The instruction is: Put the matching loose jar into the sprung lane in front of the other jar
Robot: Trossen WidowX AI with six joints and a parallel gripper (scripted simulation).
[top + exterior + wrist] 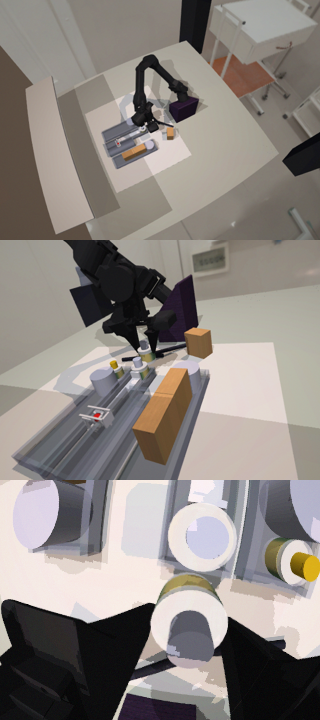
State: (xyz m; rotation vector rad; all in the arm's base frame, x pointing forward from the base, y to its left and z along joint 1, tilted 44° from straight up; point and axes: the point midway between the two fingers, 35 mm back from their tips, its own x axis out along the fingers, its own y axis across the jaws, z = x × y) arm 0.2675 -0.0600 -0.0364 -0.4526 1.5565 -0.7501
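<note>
The white mat is 110 mm ahead of my gripper tip, 30 mm to the right of it and 60 mm below it. Also, from my gripper tip: white pusher plate (160 mm ahead, 10 mm to the left, 10 mm below); wooden block (80 mm behind, 130 mm to the left, 20 mm below); clear lane tray (200 mm ahead, 10 mm to the right, 40 mm below).
</note>
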